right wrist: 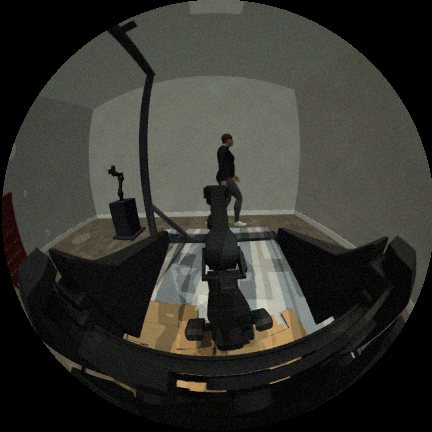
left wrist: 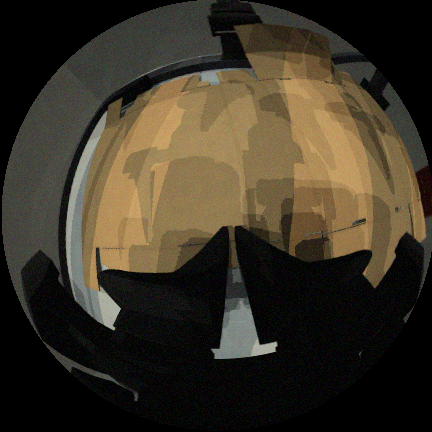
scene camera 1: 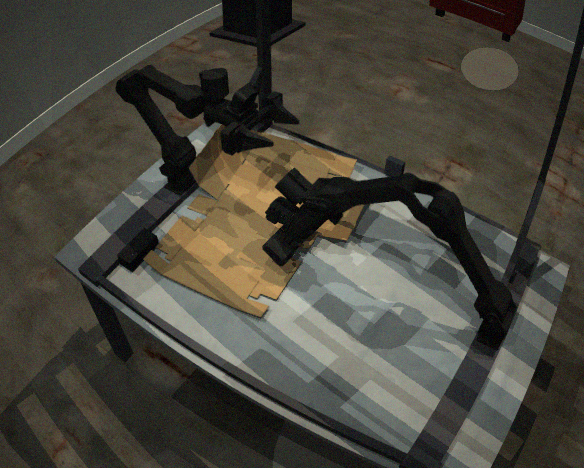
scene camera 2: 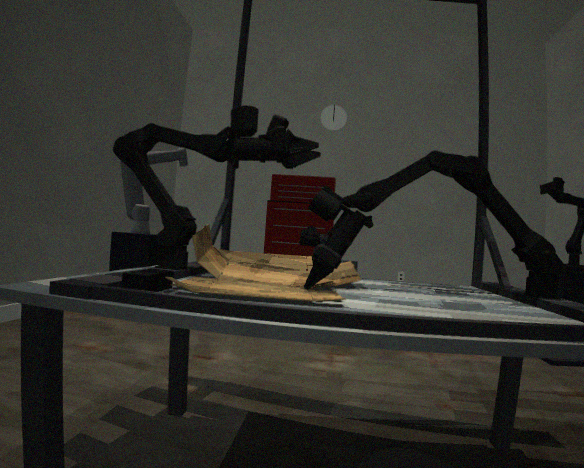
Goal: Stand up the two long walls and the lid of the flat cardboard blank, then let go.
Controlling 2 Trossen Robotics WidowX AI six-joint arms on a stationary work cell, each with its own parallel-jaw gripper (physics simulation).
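Observation:
The brown cardboard blank lies mostly flat on the table, its right part in scene camera 2 slightly raised. One end panel is tilted up steeply beside the right arm's base. My left gripper points down at the blank's near-right part, its fingers shut on cardboard; a thin brown strip shows between the fingertips in the left wrist view. Its tips are hidden in scene camera 1. My right gripper is open and empty, high above the blank's back end.
The table has a dark frame rail along its edges. A black block sits at the table's left side by the blank. Dark upright posts rise from the table's sides. The left arm reaches over the table from the right.

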